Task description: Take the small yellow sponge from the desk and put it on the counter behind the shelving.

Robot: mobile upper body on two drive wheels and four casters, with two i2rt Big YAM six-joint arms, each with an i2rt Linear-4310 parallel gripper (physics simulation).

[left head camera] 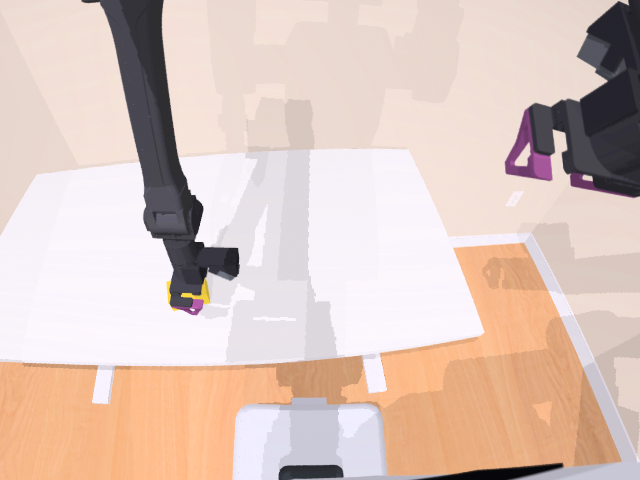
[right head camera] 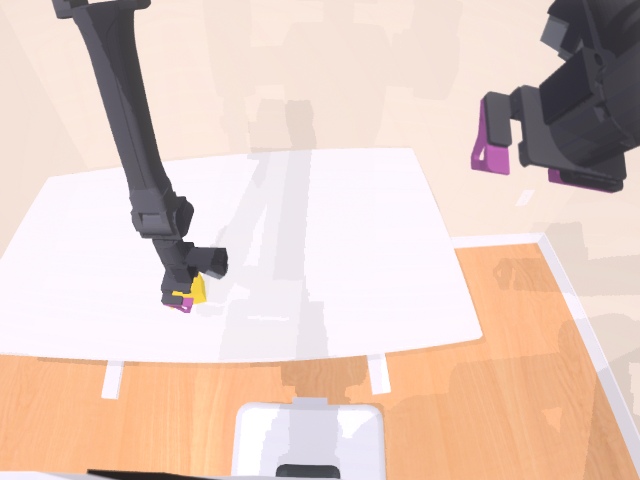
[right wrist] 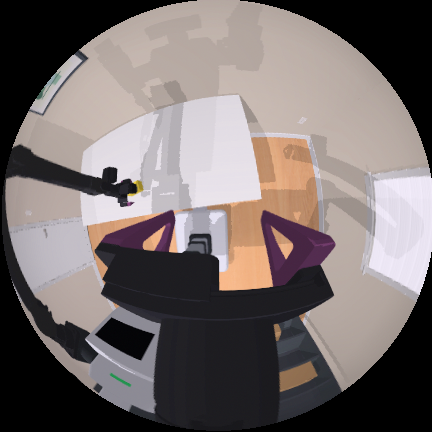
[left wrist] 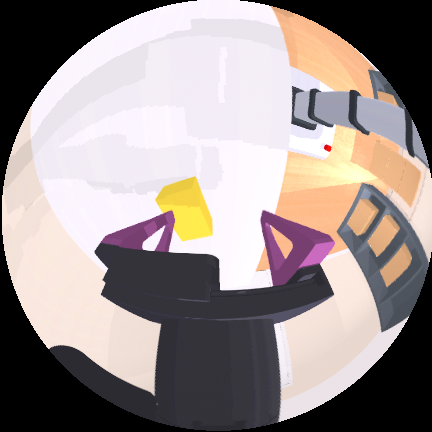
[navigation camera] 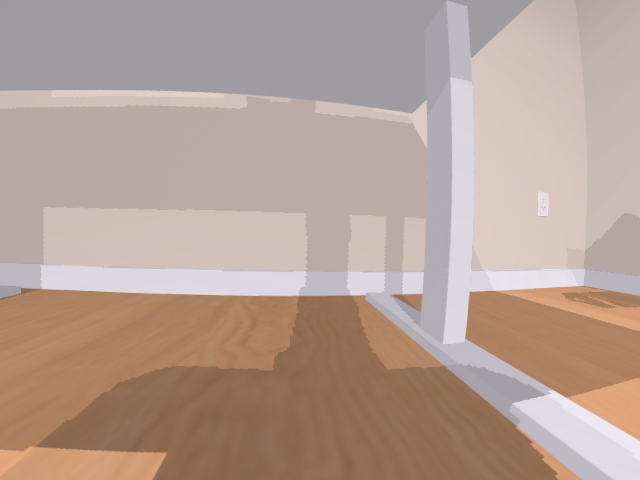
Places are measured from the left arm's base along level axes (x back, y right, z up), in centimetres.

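Pixels of known places: left gripper, fingertip midpoint: [left head camera: 197, 295] [right head camera: 191, 294] [right wrist: 132, 193] [left wrist: 217, 214]; right gripper, fingertip midpoint: [left head camera: 540, 174] [right head camera: 512, 169] [right wrist: 217, 214].
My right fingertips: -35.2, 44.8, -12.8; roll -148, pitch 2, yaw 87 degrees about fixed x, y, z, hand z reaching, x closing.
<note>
For each thing: its top centre in the pictures, then the offset to it from my right fingertips, as dx, dy, dz. "pt": a spot on its surface instead. Level surfaces: height alone.
- small yellow sponge, top centre: [left wrist: 185, 218] [left head camera: 186, 288] [right head camera: 182, 286] [right wrist: 131, 187] -14.8, -54.3, -51.7
- white desk, surface height: dz -56.2
- white desk leg, surface spot: [navigation camera: 460, 206] pt -36.6, +4.8, -100.0
The small yellow sponge [left head camera: 205, 293] [right head camera: 199, 290] [left wrist: 192, 220] [right wrist: 139, 187] is on the white desk [left head camera: 387, 232] [right head camera: 382, 232] [right wrist: 220, 150], partly hidden by the left hand in the head views. My left gripper [left head camera: 190, 304] [left wrist: 217, 214] is open, low over the sponge. In the left wrist view the sponge shows beyond the fingertips, overlapping the line of the left-hand finger and off-centre between the two. My right gripper [left head camera: 560, 178] [right head camera: 529, 173] [right wrist: 217, 214] is open and empty, up at the right of the head views. I cannot make out the counter.
A dark grey unit with open compartments [left wrist: 390, 307] shows at the right of the left wrist view. The white robot base [left head camera: 248, 439] [right head camera: 248, 439] is in front of the desk. A white desk leg [navigation camera: 460, 206] stands right of centre in the navigation view, with walls beyond.
</note>
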